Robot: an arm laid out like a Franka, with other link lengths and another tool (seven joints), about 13 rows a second.
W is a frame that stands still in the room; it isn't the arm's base.
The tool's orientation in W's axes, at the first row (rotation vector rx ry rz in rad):
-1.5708, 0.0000, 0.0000
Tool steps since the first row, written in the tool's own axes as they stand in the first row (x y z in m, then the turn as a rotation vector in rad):
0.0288, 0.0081, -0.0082, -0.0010, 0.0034, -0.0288
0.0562, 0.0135, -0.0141, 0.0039, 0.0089, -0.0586
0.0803, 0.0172, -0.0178, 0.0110, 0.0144, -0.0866
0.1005, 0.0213, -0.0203, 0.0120, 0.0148, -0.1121
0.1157, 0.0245, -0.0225, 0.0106, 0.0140, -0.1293
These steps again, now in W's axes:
0.0288, -0.0082, -0.0081, -0.0010, -0.0288, -0.0034
0.0562, -0.0141, -0.0135, 0.0039, -0.0586, -0.0089
0.0803, -0.0178, -0.0172, 0.0110, -0.0866, -0.0144
0.1005, -0.0203, -0.0213, 0.0120, -0.1121, -0.0148
0.1157, -0.0225, -0.0245, 0.0106, -0.1293, -0.0140

